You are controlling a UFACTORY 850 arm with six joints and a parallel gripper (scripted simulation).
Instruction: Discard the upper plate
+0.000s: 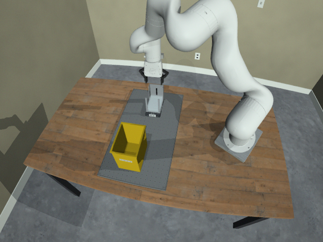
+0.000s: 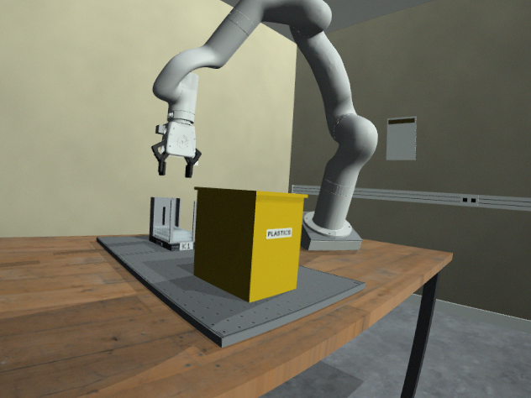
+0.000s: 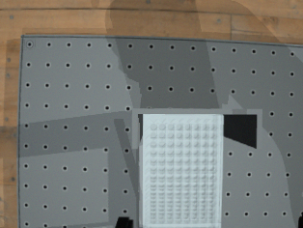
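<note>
Now: the white 96-well plate 18 cm below my hand. Also, from my hand: grey rack post: 14 cm below, 6 cm to the right, 4 cm behind; plastics bin W1: 39 cm to the left, 13 cm below, 1 cm behind.
</note>
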